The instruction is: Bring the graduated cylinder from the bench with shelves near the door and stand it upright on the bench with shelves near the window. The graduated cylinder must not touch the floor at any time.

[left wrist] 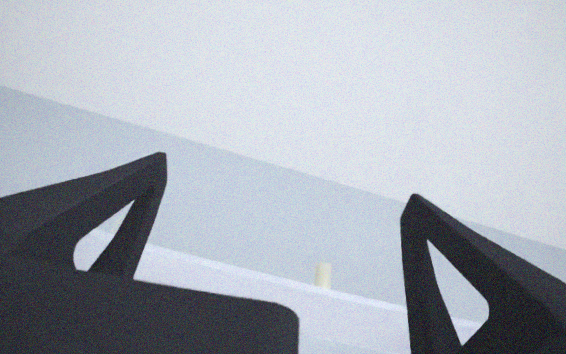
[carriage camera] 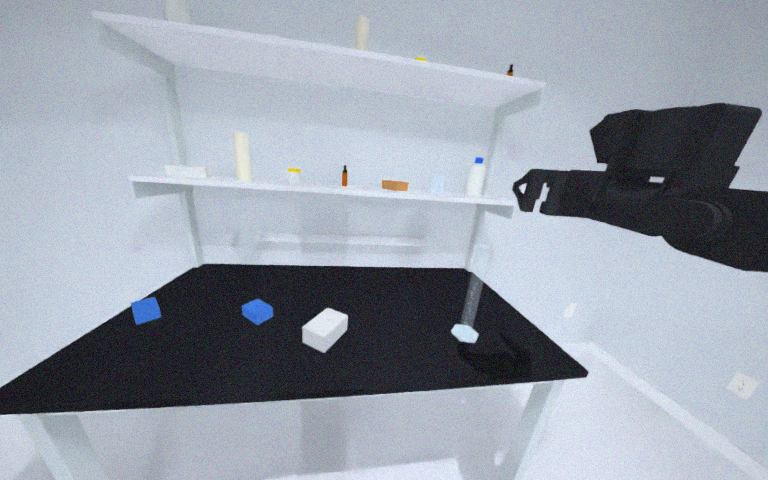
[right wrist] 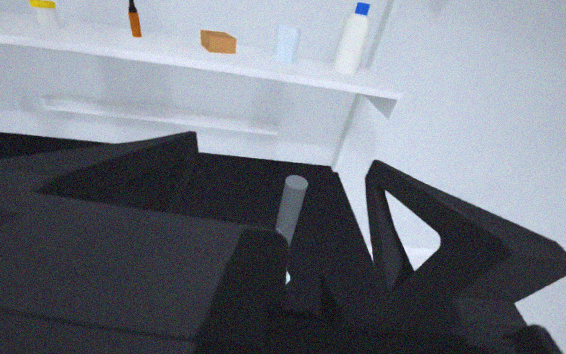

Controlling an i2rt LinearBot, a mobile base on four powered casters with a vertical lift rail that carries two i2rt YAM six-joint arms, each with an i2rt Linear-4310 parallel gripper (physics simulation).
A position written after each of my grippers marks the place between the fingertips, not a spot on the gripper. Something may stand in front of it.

Note:
I see my left gripper (left wrist: pixel 288 186), my right gripper (carriage camera: pixel 537 188), a graduated cylinder (carriage camera: pixel 464 332), a white block (carriage camera: pixel 325 329), a bench with shelves (carriage camera: pixel 202 352) and a cream cylinder (carriage camera: pixel 240 140).
The graduated cylinder shows as well in the right wrist view (right wrist: pixel 295 186). My right gripper is seen too in the right wrist view (right wrist: pixel 284 155). The bench with shelves also shows in the left wrist view (left wrist: pixel 323 313) and in the right wrist view (right wrist: pixel 332 279). The left wrist view does not show the graduated cylinder: it is out of frame.

